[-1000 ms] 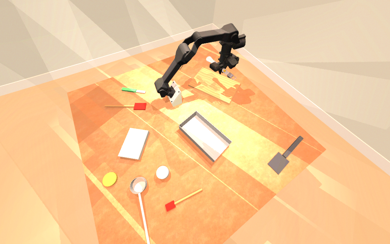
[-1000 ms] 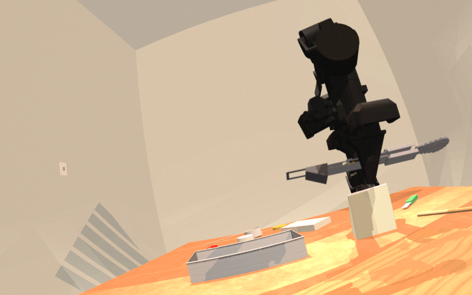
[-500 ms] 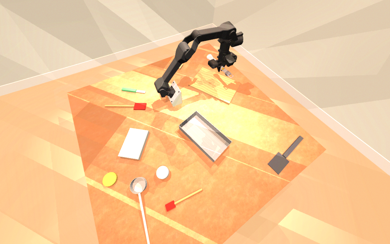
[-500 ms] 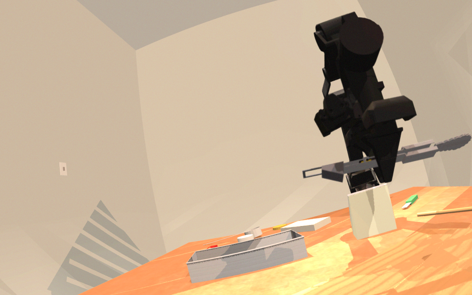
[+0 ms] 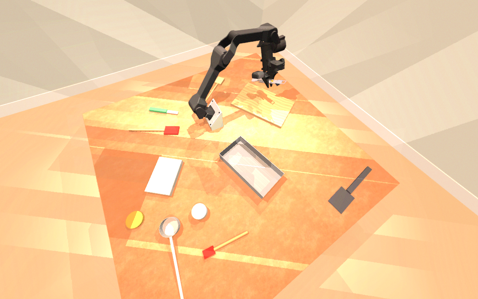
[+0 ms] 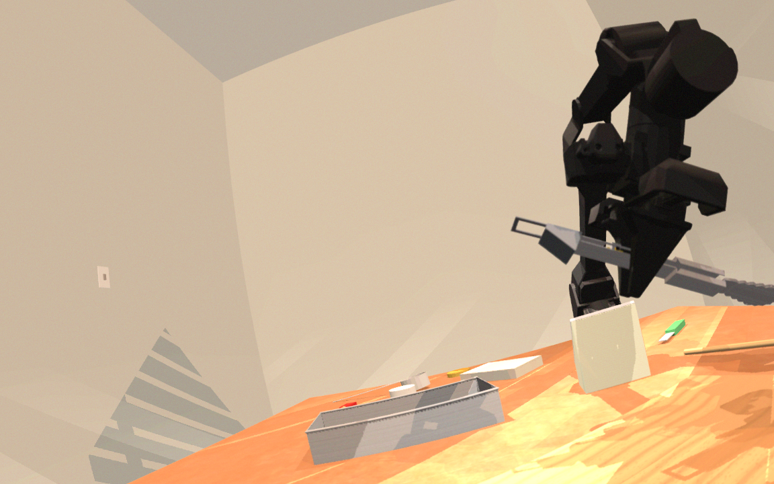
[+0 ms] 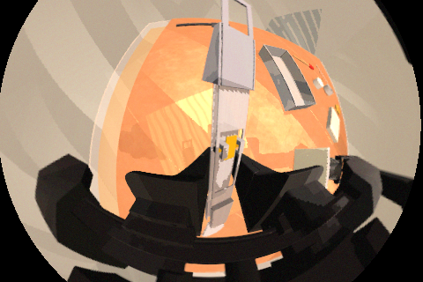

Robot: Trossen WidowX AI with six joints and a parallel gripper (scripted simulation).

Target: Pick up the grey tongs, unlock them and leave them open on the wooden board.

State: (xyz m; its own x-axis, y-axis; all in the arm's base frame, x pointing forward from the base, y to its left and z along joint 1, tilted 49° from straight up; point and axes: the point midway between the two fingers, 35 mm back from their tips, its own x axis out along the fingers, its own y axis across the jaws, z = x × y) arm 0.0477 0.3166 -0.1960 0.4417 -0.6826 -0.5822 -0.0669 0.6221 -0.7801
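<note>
The wooden board lies 30 mm behind my gripper tip and 150 mm below it. From my gripper tip the other things lie so: metal roasting tin 310 mm ahead, 310 mm to the right, 130 mm below; then dark spatula 660 mm ahead, 70 mm to the left, 160 mm below; then white slab 150 mm ahead, 710 mm to the right, 150 mm below.
</note>
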